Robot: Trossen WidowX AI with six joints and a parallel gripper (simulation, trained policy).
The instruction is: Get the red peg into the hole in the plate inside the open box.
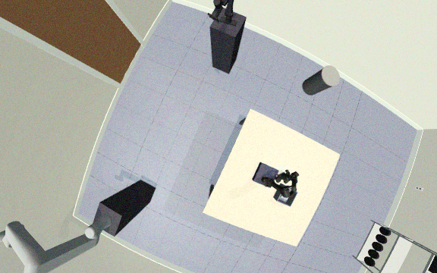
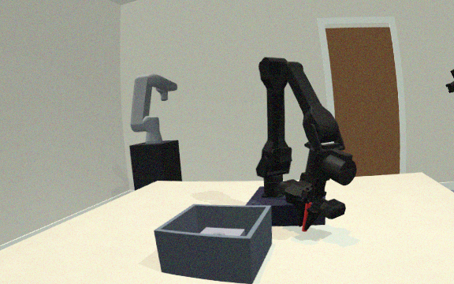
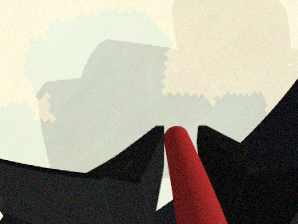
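The red peg is 3 cm above my gripper tip and 1 cm to the left of it. Round my gripper tip: plate 17 cm ahead, 16 cm to the right, 4 cm above; box 17 cm ahead, 16 cm to the right, 2 cm above.
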